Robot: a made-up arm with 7 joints.
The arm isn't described. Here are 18 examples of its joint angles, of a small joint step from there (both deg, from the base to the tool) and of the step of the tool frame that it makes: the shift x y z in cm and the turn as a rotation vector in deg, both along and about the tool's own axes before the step.
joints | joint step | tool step
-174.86 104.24 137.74 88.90 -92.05 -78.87 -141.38 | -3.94 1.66 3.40 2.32 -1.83 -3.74 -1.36 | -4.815 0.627 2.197 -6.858 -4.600 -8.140
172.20 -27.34 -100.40 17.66 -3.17 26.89 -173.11 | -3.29 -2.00 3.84 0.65 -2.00 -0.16 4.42 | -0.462 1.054 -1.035 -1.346 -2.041 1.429
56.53 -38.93 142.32 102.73 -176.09 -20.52 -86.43 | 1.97 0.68 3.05 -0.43 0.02 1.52 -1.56 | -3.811 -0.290 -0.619 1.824 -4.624 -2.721
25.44 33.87 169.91 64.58 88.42 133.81 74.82 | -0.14 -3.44 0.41 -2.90 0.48 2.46 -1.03 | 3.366 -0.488 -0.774 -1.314 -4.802 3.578
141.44 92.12 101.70 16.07 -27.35 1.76 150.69 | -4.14 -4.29 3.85 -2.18 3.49 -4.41 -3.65 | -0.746 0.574 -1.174 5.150 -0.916 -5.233
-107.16 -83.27 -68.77 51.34 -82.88 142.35 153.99 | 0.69 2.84 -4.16 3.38 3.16 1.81 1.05 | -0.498 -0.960 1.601 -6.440 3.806 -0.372
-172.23 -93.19 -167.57 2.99 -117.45 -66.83 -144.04 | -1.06 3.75 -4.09 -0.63 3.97 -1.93 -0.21 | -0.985 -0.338 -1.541 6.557 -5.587 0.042
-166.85 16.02 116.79 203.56 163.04 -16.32 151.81 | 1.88 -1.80 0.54 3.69 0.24 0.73 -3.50 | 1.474 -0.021 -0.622 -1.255 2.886 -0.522
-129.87 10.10 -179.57 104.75 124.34 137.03 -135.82 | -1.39 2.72 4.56 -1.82 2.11 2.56 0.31 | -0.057 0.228 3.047 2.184 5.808 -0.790
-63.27 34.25 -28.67 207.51 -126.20 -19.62 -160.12 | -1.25 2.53 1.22 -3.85 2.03 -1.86 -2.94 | -2.216 4.119 0.028 -5.502 -4.379 1.117
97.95 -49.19 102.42 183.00 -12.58 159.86 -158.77 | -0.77 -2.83 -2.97 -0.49 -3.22 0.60 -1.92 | 0.065 1.429 0.433 5.361 -0.415 3.173
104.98 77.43 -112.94 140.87 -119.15 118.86 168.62 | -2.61 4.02 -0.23 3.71 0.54 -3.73 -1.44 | 1.733 -3.261 -2.940 1.751 -4.961 3.571
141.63 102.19 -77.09 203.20 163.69 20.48 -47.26 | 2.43 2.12 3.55 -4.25 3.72 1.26 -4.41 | -1.593 2.164 0.535 -0.069 1.169 3.265
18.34 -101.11 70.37 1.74 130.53 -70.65 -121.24 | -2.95 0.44 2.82 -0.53 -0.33 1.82 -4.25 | 0.098 -0.821 0.032 -2.058 1.850 -7.737
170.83 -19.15 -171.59 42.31 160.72 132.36 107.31 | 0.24 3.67 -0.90 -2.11 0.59 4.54 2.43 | 0.187 2.011 1.549 -5.258 2.207 0.986
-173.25 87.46 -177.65 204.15 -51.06 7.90 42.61 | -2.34 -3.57 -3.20 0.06 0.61 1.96 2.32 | -3.433 -3.266 -0.648 2.305 -4.302 0.042
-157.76 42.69 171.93 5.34 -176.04 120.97 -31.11 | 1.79 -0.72 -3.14 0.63 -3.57 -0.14 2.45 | 0.347 0.084 0.028 -1.071 -0.091 4.049
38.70 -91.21 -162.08 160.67 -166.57 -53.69 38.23 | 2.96 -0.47 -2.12 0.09 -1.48 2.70 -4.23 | 1.125 0.248 1.507 1.442 -2.428 -8.136
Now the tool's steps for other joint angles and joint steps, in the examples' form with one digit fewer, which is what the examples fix.
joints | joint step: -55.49 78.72 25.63 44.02 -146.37 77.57 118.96 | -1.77 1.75 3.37 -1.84 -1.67 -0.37 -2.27
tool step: 0.26 -1.89 -2.31 5.30 0.17 -1.02
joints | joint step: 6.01 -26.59 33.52 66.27 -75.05 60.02 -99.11 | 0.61 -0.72 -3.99 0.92 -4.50 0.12 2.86
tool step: -1.68 -2.21 1.70 3.40 -3.58 3.26
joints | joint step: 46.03 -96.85 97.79 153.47 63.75 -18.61 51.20 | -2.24 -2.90 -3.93 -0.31 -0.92 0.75 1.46
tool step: -0.84 2.88 -0.10 -2.36 -1.35 -4.29
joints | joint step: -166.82 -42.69 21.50 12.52 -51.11 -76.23 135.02 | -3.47 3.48 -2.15 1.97 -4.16 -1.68 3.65
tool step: 2.16 0.11 -0.93 -0.69 0.96 4.17
